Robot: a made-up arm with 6 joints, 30 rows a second.
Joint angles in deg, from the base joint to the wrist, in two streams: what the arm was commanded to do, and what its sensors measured. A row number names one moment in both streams.
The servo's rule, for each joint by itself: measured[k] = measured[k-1] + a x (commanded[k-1-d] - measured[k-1]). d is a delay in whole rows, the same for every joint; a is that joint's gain. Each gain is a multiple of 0.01, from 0.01 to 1. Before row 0 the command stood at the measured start. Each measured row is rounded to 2 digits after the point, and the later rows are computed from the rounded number. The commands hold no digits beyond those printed.
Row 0, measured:
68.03, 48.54, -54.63, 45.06, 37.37, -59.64
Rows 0 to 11, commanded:
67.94, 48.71, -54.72, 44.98, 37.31, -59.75
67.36, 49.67, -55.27, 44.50, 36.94, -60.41
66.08, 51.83, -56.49, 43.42, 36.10, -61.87
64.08, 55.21, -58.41, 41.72, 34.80, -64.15
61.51, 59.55, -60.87, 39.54, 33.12, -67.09
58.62, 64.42, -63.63, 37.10, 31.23, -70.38
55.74, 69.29, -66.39, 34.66, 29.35, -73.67
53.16, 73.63, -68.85, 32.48, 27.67, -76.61
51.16, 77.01, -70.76, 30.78, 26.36, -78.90
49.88, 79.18, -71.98, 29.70, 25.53, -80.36
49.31, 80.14, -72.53, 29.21, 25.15, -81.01
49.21, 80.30, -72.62, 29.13, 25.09, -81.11
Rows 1 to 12, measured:
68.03, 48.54, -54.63, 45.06, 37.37, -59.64
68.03, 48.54, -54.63, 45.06, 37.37, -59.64
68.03, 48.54, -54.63, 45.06, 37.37, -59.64
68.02, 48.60, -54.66, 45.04, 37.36, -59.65
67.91, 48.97, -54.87, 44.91, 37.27, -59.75
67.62, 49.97, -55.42, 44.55, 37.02, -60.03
67.05, 51.80, -56.44, 43.87, 36.55, -60.57
66.16, 54.51, -57.95, 42.83, 35.83, -61.42
64.95, 57.98, -59.88, 41.45, 34.86, -62.58
63.48, 61.94, -62.09, 39.82, 33.70, -64.02
61.83, 66.03, -64.39, 38.06, 32.43, -65.66
60.12, 69.87, -66.56, 36.31, 31.16, -67.38
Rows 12 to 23, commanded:
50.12, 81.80, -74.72, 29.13, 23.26, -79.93
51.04, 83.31, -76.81, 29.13, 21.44, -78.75
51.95, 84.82, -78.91, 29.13, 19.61, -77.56
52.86, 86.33, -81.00, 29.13, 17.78, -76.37
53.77, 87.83, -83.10, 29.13, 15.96, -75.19
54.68, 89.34, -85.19, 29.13, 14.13, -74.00
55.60, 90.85, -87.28, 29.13, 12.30, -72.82
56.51, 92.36, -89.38, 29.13, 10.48, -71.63
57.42, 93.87, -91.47, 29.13, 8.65, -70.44
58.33, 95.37, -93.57, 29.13, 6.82, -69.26
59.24, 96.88, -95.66, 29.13, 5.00, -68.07
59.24, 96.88, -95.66, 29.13, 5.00, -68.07
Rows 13 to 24, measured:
58.48, 73.13, -68.40, 34.72, 29.98, -69.07
57.01, 75.58, -69.80, 33.40, 28.97, -70.62
55.76, 77.23, -70.76, 32.38, 28.16, -71.98
54.86, 78.83, -72.11, 31.60, 27.13, -73.01
54.25, 80.40, -73.71, 31.01, 25.94, -73.76
53.88, 81.95, -75.48, 30.56, 24.61, -74.25
53.72, 83.48, -77.36, 30.22, 23.18, -74.53
53.73, 85.00, -79.31, 29.96, 21.66, -74.62
53.88, 86.52, -81.31, 29.76, 20.08, -74.54
54.16, 88.04, -83.34, 29.61, 18.45, -74.32
54.54, 89.55, -85.39, 29.49, 16.78, -73.97
55.00, 91.06, -87.46, 29.40, 15.07, -73.51

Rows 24 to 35, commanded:
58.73, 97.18, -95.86, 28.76, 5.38, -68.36
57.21, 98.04, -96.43, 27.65, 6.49, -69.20
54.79, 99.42, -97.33, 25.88, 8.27, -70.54
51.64, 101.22, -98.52, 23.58, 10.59, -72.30
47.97, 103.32, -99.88, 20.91, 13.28, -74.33
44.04, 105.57, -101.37, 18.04, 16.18, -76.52
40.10, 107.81, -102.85, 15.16, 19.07, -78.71
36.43, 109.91, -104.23, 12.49, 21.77, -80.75
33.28, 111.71, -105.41, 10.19, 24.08, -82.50
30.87, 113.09, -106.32, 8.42, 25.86, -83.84
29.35, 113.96, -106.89, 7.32, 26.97, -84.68
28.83, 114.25, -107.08, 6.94, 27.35, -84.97
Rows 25 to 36, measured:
55.53, 92.57, -89.54, 29.34, 13.34, -72.96
56.12, 94.08, -91.62, 29.29, 11.59, -72.32
56.62, 95.06, -92.99, 29.25, 10.21, -71.77
56.96, 95.80, -93.97, 29.13, 9.20, -71.33
57.00, 96.58, -94.81, 28.77, 8.63, -71.05
56.65, 97.57, -95.67, 28.08, 8.55, -70.98
55.85, 98.85, -96.64, 27.00, 8.98, -71.15
54.59, 100.41, -97.74, 25.54, 9.88, -71.56
52.90, 102.22, -98.97, 23.74, 11.20, -72.20
50.85, 104.18, -100.29, 21.68, 12.85, -73.05
48.54, 106.19, -101.63, 19.47, 14.72, -74.05
46.10, 108.12, -102.92, 17.24, 16.69, -75.15

